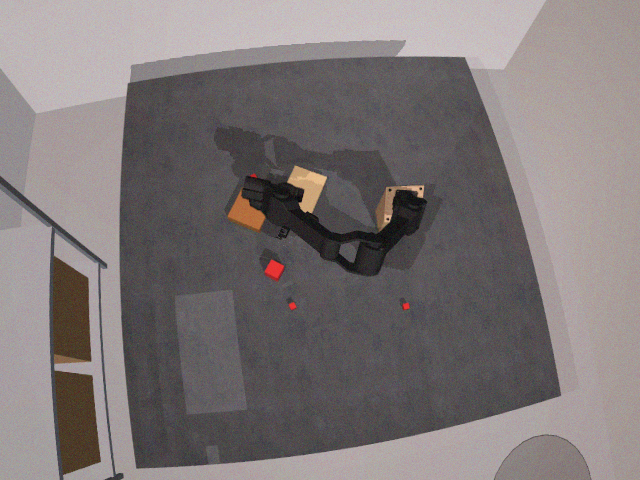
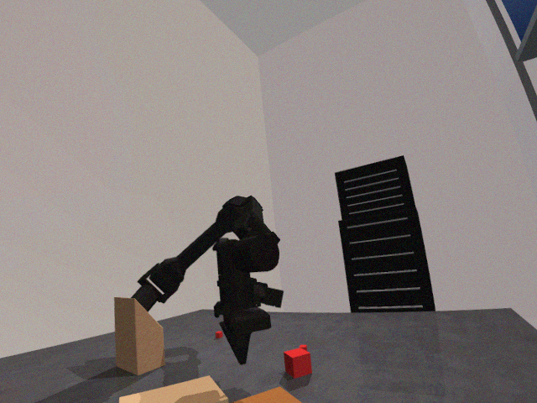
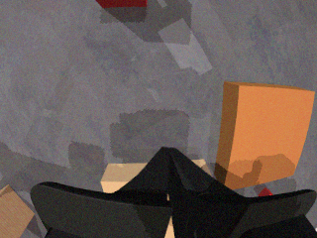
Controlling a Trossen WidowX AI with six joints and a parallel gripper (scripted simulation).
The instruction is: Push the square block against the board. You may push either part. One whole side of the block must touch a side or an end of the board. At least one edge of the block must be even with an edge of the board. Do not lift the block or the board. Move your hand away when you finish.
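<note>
The board lies 11 cm to the right of my gripper tip, 5 cm behind it and 4 cm below it. The rest, counted from my gripper tip: square block: 10 cm ahead, 6 cm to the right, 4 cm below; then red cube: 13 cm to the left, 4 cm below, 2 cm ahead.
</note>
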